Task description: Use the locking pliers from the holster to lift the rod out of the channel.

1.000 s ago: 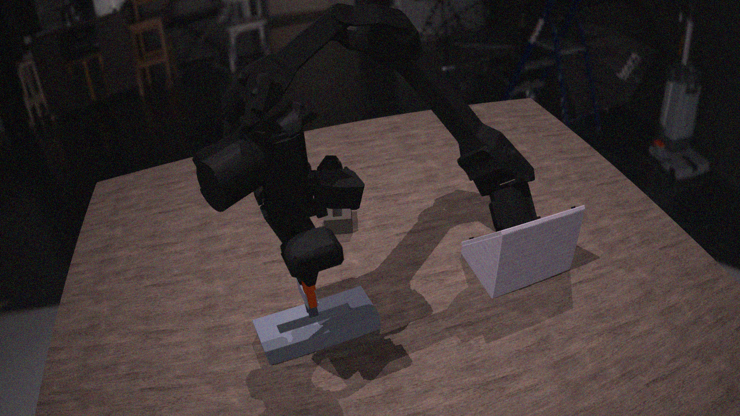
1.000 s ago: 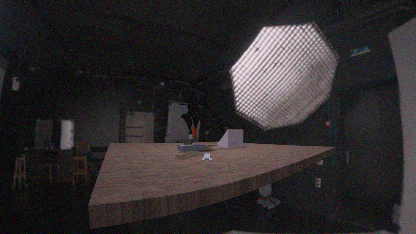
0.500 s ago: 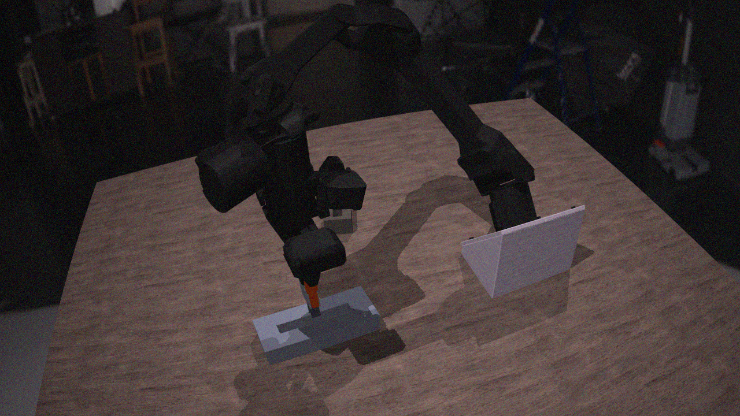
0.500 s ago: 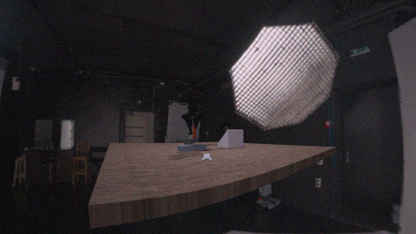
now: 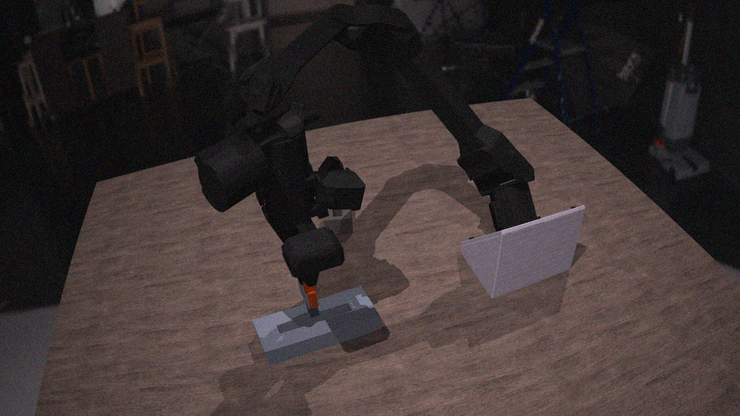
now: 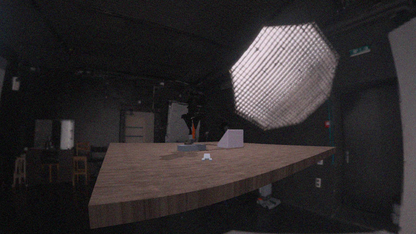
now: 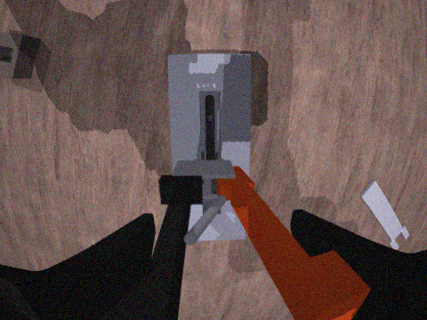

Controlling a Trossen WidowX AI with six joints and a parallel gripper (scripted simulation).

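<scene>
The grey block lies 12 cm below my gripper tip. The rest, counted from my gripper tip: dark rod (13 cm below); orange handle (2 cm to the left, 1 cm behind); small grey holster (27 cm to the right, 13 cm below, 6 cm behind).
</scene>
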